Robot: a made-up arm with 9 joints.
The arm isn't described. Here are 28 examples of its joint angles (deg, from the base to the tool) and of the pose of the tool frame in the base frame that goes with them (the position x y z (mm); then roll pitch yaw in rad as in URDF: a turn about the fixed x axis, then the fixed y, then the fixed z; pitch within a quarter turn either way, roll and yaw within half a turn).
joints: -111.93 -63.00 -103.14 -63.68 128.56 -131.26 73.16 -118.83 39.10
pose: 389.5 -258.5 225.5 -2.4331 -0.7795 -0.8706
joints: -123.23 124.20 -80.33 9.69 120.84 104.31 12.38 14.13 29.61
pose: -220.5 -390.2 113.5 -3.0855 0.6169 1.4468
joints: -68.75 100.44 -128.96 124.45 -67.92 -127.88 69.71 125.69 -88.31
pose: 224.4 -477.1 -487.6 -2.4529 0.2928 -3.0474
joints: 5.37 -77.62 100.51 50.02 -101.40 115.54 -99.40 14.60 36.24
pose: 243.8 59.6 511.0 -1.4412 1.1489 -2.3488
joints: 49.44 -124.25 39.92 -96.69 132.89 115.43 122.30 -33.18 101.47
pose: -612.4 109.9 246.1 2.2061 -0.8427 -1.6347
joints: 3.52 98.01 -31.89 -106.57 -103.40 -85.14 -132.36 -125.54 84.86
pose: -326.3 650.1 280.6 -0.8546 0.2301 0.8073
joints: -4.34 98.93 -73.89 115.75 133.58 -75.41 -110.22 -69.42 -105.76
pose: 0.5 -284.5 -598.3 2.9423 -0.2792 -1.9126
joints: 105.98 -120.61 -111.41 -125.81 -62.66 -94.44 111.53 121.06 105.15
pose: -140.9 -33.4 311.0 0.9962 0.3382 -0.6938
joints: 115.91 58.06 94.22 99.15 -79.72 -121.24 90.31 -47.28 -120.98
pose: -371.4 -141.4 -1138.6 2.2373 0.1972 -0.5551
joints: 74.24 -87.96 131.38 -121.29 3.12 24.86 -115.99 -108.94 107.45
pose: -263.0 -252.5 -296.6 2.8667 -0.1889 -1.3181
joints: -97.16 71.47 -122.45 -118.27 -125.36 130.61 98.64 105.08 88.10
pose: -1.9 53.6 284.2 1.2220 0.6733 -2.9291
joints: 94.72 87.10 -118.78 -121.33 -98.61 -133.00 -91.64 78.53 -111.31
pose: -254.3 -152.7 583.0 -1.0020 1.0445 -2.5967
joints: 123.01 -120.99 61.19 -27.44 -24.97 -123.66 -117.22 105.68 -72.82
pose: 331.2 73.5 414.9 0.1459 0.0342 2.9724
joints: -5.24 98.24 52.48 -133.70 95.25 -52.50 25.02 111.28 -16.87
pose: 134.4 -129.9 186.6 0.9594 1.0661 0.9891
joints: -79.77 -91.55 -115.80 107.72 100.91 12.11 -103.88 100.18 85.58
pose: -122.8 394.7 522.4 -2.1440 1.2475 -1.0716
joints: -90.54 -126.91 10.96 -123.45 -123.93 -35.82 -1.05 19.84 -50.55
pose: 306.4 351.1 -6.9 2.6562 -0.9740 0.3418
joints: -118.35 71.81 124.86 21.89 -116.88 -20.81 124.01 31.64 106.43
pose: -31.8 -235.1 -625.8 2.7660 -0.8041 -0.7997
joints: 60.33 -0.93 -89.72 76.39 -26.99 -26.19 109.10 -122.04 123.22
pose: -464.5 -478.1 508.8 0.0556 -0.9630 2.2522
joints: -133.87 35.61 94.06 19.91 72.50 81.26 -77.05 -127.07 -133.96
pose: -70.7 164.6 -442.4 2.3570 -0.4695 -2.3775
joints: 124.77 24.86 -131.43 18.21 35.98 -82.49 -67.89 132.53 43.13
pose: -202.2 426.8 -431.9 -2.1174 -0.4299 0.2100
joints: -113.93 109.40 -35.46 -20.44 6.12 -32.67 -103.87 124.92 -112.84
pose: -162.2 -55.4 -488.8 2.3298 -0.7516 0.4820
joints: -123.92 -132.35 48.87 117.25 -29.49 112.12 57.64 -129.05 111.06
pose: 87.1 54.7 208.5 -3.0218 0.4653 2.8986
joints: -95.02 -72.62 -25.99 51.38 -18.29 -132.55 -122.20 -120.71 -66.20
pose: 362.5 -328.8 473.5 2.5317 -1.1592 -1.7418
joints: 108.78 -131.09 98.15 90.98 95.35 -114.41 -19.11 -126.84 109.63
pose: 266.0 -219.9 789.7 -0.2566 -0.3976 -2.6287
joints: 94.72 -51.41 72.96 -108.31 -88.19 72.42 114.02 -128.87 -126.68
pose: -43.1 -666.9 364.1 -1.6731 -0.5063 -3.0160
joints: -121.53 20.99 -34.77 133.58 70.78 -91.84 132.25 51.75 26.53
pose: 103.9 -93.2 160.4 -1.8617 1.0683 0.4727
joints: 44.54 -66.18 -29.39 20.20 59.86 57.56 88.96 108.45 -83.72
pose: 237.6 -320.4 393.4 0.2805 -1.1504 2.3781
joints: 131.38 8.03 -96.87 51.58 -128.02 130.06 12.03 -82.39 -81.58
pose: -43.8 -88.4 -372.4 1.3435 0.8675 0.4935
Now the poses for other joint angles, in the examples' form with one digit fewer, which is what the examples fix.
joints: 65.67 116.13 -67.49 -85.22 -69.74 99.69 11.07 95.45 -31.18
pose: -1 476 -89 2.830 -0.128 0.023
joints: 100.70 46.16 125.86 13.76 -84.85 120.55 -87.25 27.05 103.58
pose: -394 3 555 0.871 0.269 -0.943
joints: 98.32 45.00 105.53 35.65 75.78 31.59 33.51 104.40 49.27
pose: -390 27 19 0.862 0.795 -0.561
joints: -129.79 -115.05 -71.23 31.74 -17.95 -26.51 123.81 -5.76 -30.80
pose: 309 -112 945 -1.590 1.117 -0.114
